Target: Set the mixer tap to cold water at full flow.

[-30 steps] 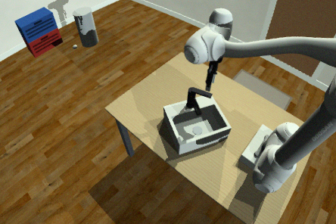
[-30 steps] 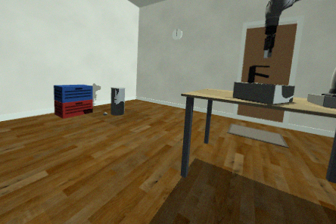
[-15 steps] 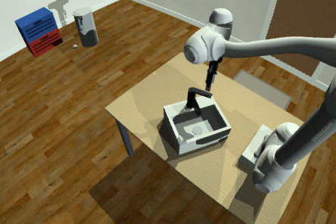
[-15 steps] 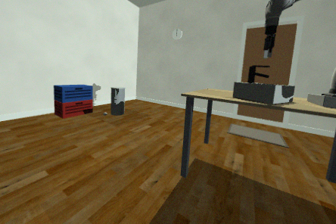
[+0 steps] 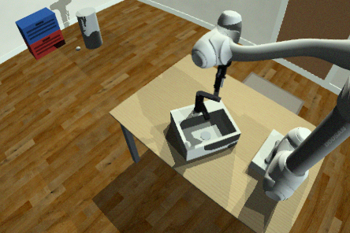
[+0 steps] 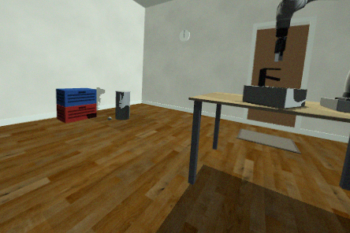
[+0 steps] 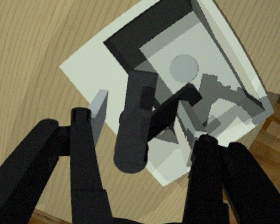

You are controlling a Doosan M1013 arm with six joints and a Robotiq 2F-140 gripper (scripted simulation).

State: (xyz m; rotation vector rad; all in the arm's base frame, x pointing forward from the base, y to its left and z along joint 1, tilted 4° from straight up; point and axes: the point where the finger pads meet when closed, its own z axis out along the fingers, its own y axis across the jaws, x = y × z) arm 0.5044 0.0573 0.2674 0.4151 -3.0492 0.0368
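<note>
Right now the lever is 4 cm ahead of my hand, 1 cm to the left of it and 9 cm below it. The rest, counted from my hand: white sink basin (1 cm behind, 8 cm to the left, 32 cm below).
</note>
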